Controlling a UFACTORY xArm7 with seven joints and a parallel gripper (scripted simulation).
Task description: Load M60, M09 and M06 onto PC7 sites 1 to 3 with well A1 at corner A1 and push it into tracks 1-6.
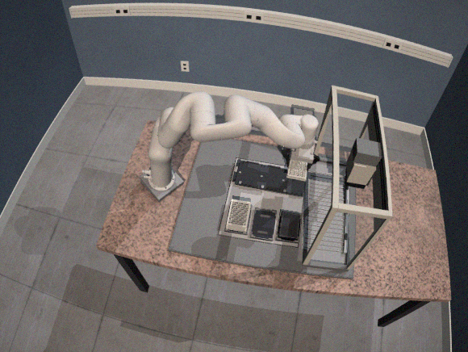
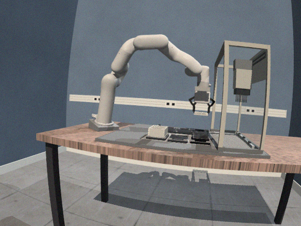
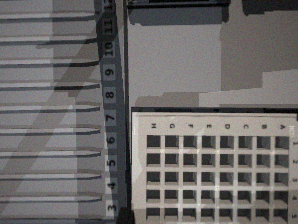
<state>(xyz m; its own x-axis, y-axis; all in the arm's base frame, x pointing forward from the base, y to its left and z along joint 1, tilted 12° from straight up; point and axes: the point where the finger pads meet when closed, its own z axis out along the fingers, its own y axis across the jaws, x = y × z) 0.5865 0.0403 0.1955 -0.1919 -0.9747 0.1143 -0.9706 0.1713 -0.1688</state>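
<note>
The dark plate carrier PC7 is 11 cm behind my hand, 2 cm to the left of it and 12 cm below it. Also, from my hand: dark 384-well plate M60: 4 cm behind, 23 cm to the right, 12 cm below; then nest S3: 4 cm behind, 23 cm to the right, 13 cm below; then white 96-well plate M06: 1 cm below.
</note>
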